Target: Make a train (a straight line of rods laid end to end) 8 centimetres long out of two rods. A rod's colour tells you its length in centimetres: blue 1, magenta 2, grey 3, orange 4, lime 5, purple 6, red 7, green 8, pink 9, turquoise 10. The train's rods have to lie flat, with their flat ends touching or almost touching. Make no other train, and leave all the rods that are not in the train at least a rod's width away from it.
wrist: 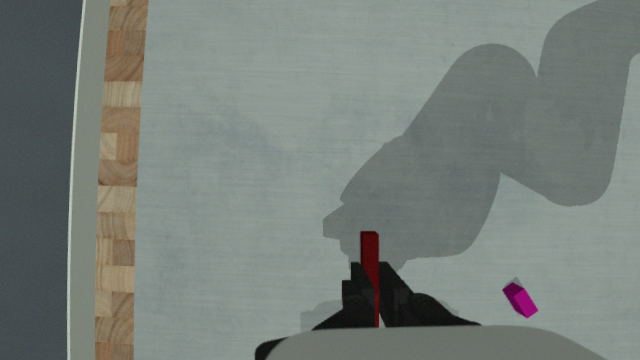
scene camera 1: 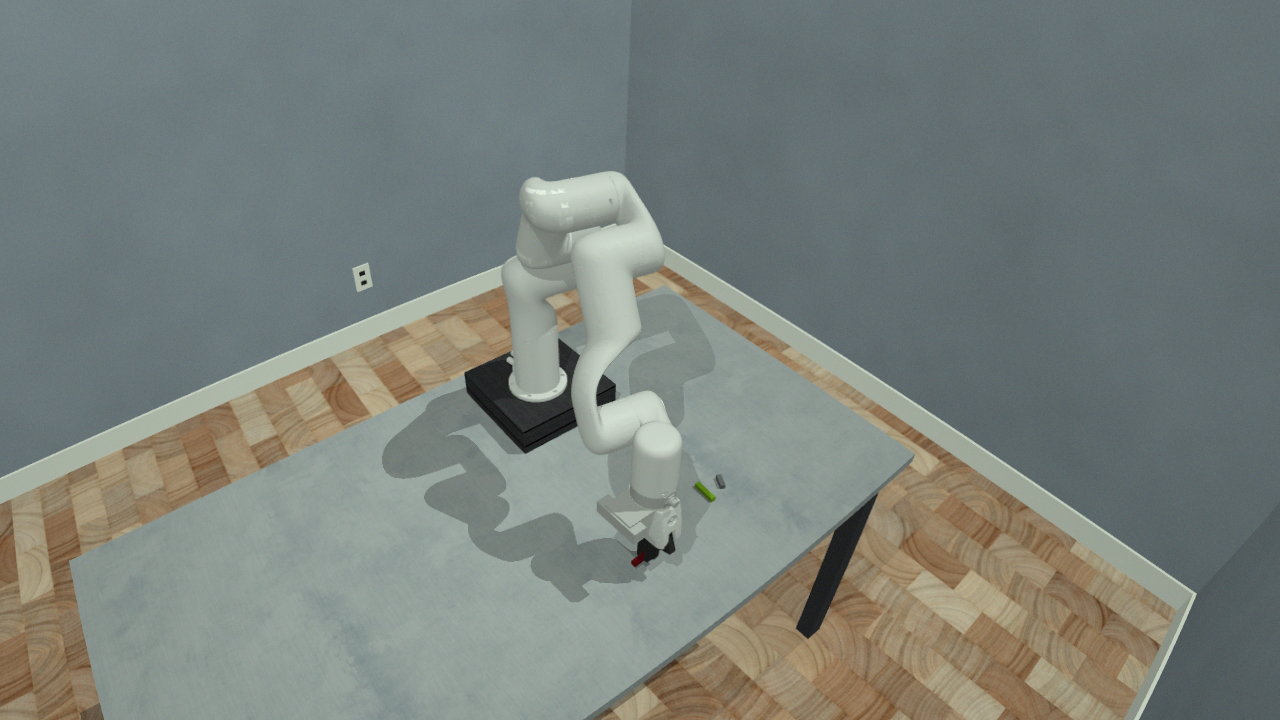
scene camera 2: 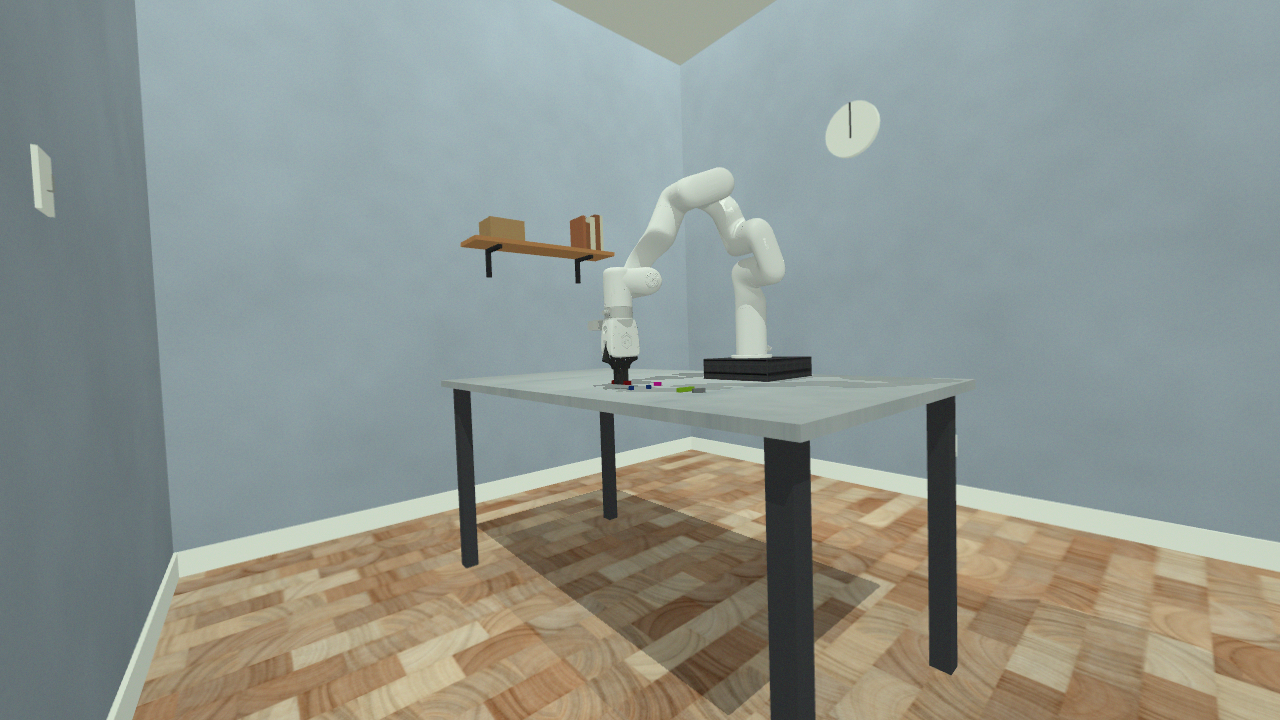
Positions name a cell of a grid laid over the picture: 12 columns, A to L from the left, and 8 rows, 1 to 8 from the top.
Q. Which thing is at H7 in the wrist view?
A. My gripper.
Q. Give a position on a red rod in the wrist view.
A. G6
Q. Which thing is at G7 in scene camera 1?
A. My gripper.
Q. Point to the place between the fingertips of my gripper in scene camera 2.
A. F5
